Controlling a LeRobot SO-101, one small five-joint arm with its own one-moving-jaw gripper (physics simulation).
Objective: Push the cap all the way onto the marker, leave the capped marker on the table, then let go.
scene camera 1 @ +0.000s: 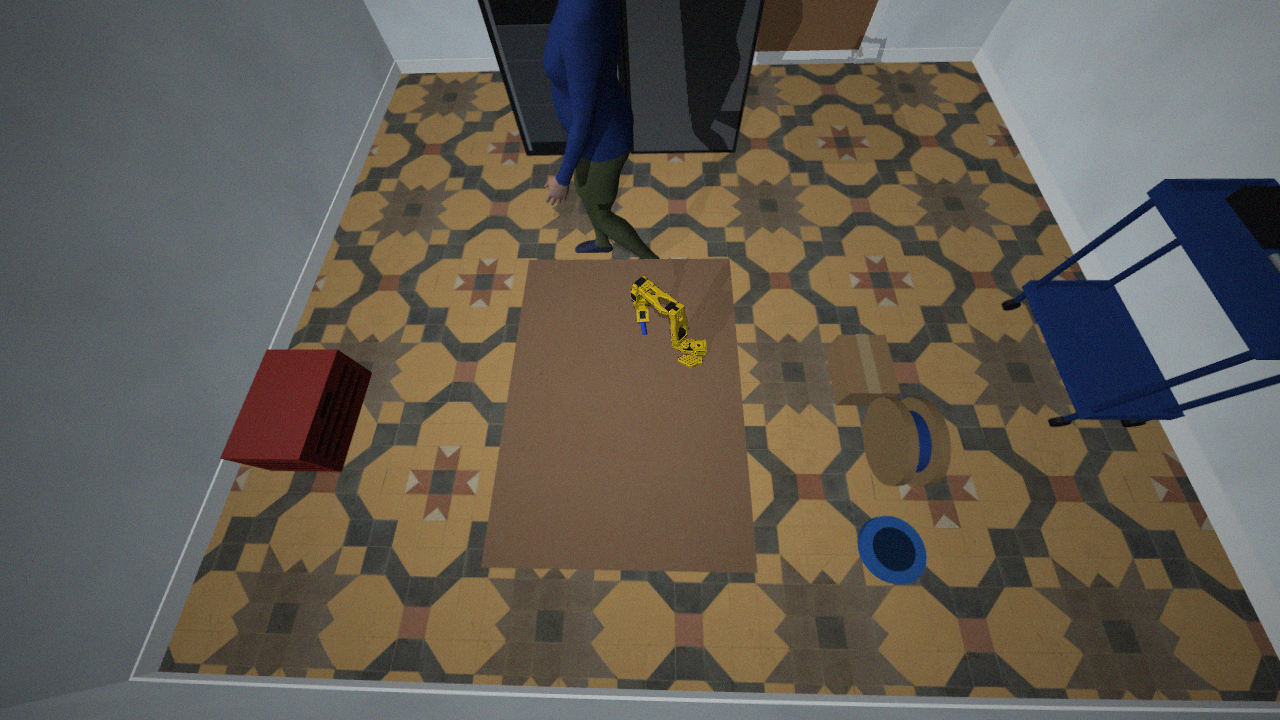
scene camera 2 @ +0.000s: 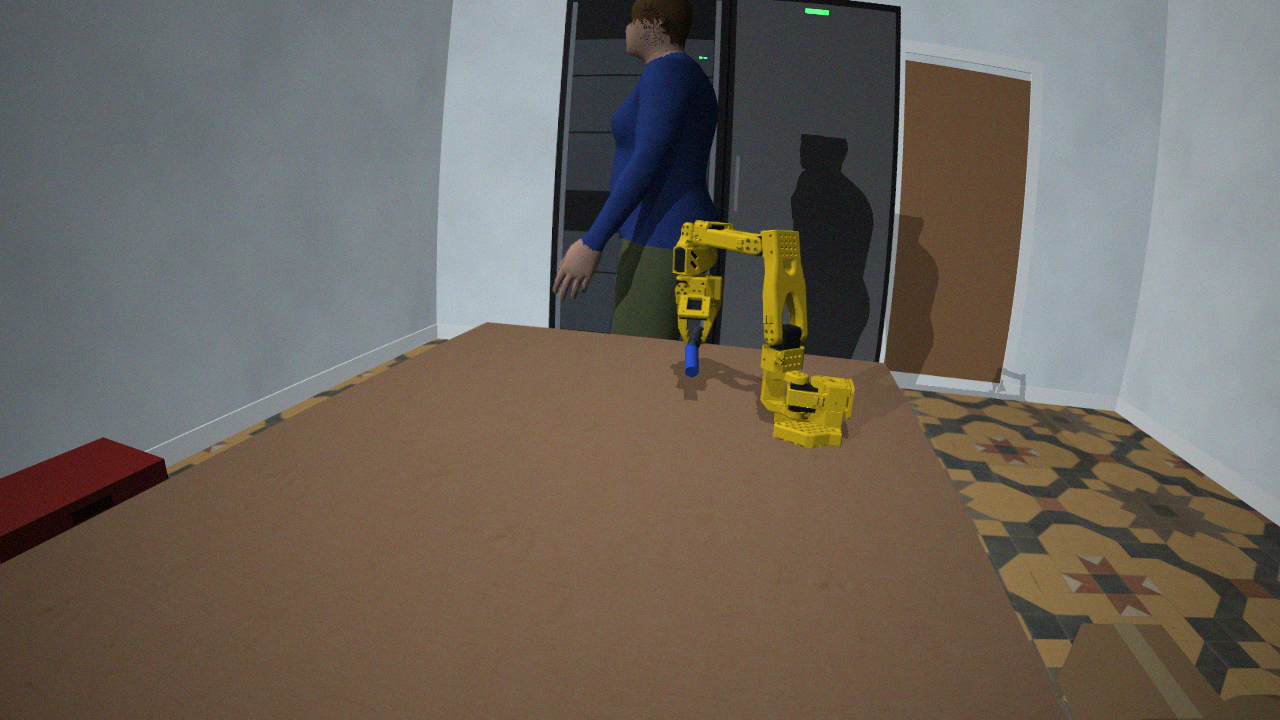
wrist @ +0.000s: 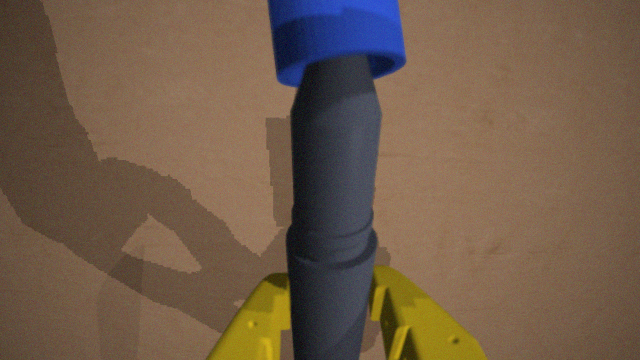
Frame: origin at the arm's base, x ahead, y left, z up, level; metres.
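Seen in the pictures: hand, tool point: (scene camera 2: 700,340) (wrist: 289,293); arm's base, link origin: (scene camera 1: 684,354) (scene camera 2: 792,430).
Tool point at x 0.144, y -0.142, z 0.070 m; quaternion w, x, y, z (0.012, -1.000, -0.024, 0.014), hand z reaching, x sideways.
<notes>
Pixels of each thing's top centre, then the offset from my tool point to it. Level surfaces: height alone.
- dark grey marker, top centre: (wrist: 330,341) (scene camera 2: 695,334) 0.009 m ahead, 0.007 m right, 0.007 m up
- blue cap, top centre: (scene camera 2: 692,346) (scene camera 1: 643,325) 0.003 m ahead, 0.067 m left, 0.007 m up
- brown table top, surface height: 0.070 m down
My gripper (wrist: 330,300) (scene camera 2: 694,336) is shut on the dark grey marker (wrist: 332,170) (scene camera 2: 694,333), with one yellow jaw pressing on each side of its body in the wrist view. The blue cap (wrist: 340,40) (scene camera 2: 691,360) (scene camera 1: 643,328) sits loosely over the narrow tip end of the marker, a little askew. The tapered shoulder and collar of the marker show between the cap's rim and the jaws. The far end of the cap is cut off by the top of the wrist view. In scene camera 2 the cap points down toward the camera, near the brown table top (scene camera 2: 537,537); whether it touches the table is unclear.
The arm's base (scene camera 1: 691,351) (scene camera 2: 808,425) stands on the table near its right edge. A person in blue (scene camera 1: 586,89) (scene camera 2: 666,152) stands behind the table. A red box (scene camera 1: 286,402), a blue cart (scene camera 1: 1092,349), a cardboard box (scene camera 1: 850,371) and a blue round container (scene camera 1: 865,546) are on the floor.
</notes>
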